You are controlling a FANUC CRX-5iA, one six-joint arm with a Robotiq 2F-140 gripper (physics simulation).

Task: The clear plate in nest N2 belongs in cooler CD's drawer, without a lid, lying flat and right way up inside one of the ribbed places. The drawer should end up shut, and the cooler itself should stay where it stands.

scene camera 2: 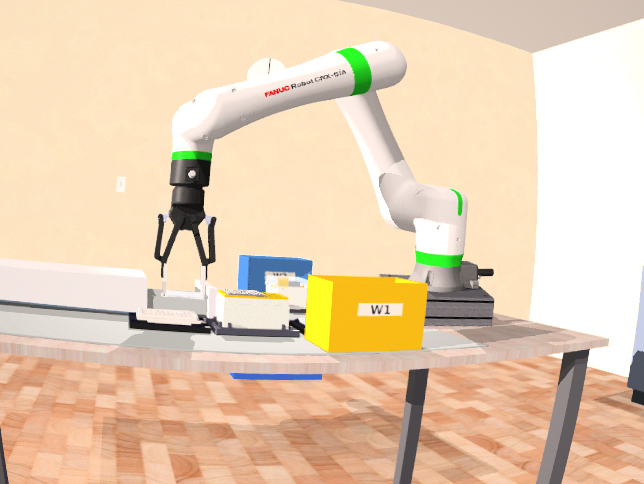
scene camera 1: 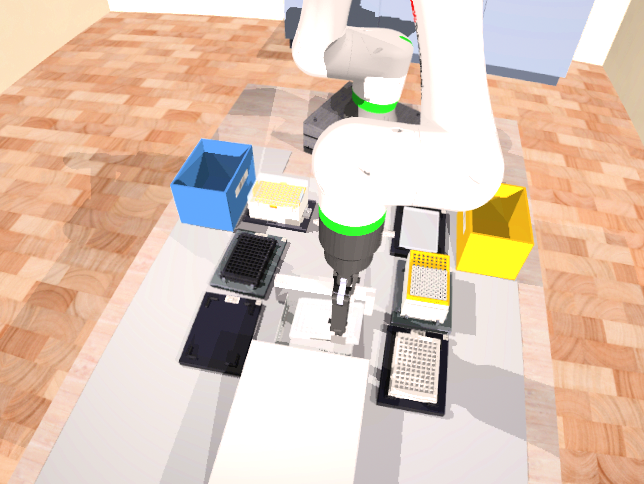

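Seen in the pictures: gripper, between the fingertips: (scene camera 2: 183, 294); arm's base, origin of its link: (scene camera 2: 436, 285) (scene camera 1: 369, 117).
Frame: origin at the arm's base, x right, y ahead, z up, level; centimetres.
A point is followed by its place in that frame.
Note:
The clear plate (scene camera 1: 311, 321) @(x -0.5, y 64.6, z -3.6 cm) (scene camera 2: 183, 295) @(x -9.6, y 63.3, z -3.3 cm) looks level between the fingertips of my gripper (scene camera 1: 338, 316) @(x -6.1, y 63.1, z -3.5 cm) (scene camera 2: 183, 292) @(x -6.1, y 63.1, z -3.5 cm), which points straight down and is shut on it. The plate is over or inside the open drawer (scene camera 1: 299, 282) @(x 3.6, y 58.1, z -1.3 cm) (scene camera 2: 211, 300) @(x -11.0, y 57.3, z -3.8 cm), its underside low near the drawer; whether it touches the ribs is hidden. The near finger covers part of the plate in scene camera 1. Cooler CD (scene camera 1: 296, 411) @(x -3.0, y 83.3, z 0.3 cm) (scene camera 2: 72, 286) @(x -13.7, y 89.4, z -2.7 cm) is the long white box behind the drawer, which stands pulled out toward the robot's base. The dark nest (scene camera 1: 221, 333) @(x 16.1, y 69.7, z -6.9 cm) left of the drawer holds no plate.
A black rack (scene camera 1: 248, 258) @(x 16.9, y 51.7, z -5.7 cm) and a yellow-topped tip box (scene camera 1: 278, 200) @(x 14.2, y 38.1, z -0.4 cm) stand at left by the blue bin (scene camera 1: 208, 202) @(x 28.9, y 43.3, z 0.3 cm) (scene camera 2: 249, 273) @(x 24.3, y 42.7, z -0.4 cm). At right are a white plate (scene camera 1: 415, 366) @(x -20.9, y 68.0, z -5.6 cm) (scene camera 2: 166, 315) @(x -24.6, y 67.8, z -5.5 cm), another tip box (scene camera 1: 428, 286) @(x -20.7, y 53.3, z -0.6 cm) (scene camera 2: 252, 309) @(x -25.0, y 51.1, z -3.3 cm), a pale plate (scene camera 1: 419, 229) @(x -17.9, y 33.2, z -6.2 cm) and yellow bin W1 (scene camera 1: 491, 252) @(x -33.1, y 41.2, z -0.6 cm) (scene camera 2: 364, 327) @(x -40.4, y 34.8, z -3.8 cm).

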